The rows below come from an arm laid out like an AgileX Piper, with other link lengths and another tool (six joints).
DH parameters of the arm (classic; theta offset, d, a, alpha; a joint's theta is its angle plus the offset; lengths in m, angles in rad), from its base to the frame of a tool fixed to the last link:
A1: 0 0.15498 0 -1.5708
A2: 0.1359 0 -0.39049 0
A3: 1.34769 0 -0.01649 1.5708
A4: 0 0.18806 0 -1.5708
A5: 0 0 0 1.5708
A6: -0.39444 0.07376 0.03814 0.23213
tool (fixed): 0 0.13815 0 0
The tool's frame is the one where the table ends.
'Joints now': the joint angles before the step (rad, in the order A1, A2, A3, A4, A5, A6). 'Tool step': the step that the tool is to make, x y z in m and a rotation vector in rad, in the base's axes. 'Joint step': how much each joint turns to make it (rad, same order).
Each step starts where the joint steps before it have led.
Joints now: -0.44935, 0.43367, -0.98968, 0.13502, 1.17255, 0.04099
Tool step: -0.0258, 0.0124, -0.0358, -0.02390, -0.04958, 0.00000
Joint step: 0.00017, -0.15377, 0.09884, -0.00016, -0.00013, 0.00013
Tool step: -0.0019, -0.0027, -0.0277, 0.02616, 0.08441, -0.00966
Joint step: -0.00030, -0.00232, 0.08972, -0.01586, 0.00007, -0.00059
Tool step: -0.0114, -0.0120, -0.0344, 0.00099, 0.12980, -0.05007
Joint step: -0.00016, 0.00015, 0.11614, -0.07904, 0.00003, 0.01451
